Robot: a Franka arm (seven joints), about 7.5 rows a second.
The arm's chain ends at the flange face. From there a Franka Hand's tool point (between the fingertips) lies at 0.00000 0.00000 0.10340 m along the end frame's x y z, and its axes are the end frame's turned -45 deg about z.
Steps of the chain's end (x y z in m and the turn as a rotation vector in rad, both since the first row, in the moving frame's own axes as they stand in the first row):
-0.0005, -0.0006, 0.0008, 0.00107, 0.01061, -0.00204
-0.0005, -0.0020, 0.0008, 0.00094, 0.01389, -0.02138
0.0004, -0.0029, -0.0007, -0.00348, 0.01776, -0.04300
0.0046, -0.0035, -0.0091, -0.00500, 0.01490, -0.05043
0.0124, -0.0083, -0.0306, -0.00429, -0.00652, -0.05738
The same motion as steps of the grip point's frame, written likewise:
0.0009, -0.0001, 0.0008, -0.00675, 0.00826, -0.00204
0.0022, -0.0008, 0.0008, -0.00916, 0.01049, -0.02138
0.0034, -0.0002, -0.0007, -0.01502, 0.01010, -0.04300
0.0065, 0.0022, -0.0091, -0.01407, 0.00700, -0.05043
0.0138, 0.0028, -0.0306, 0.00158, -0.00764, -0.05738

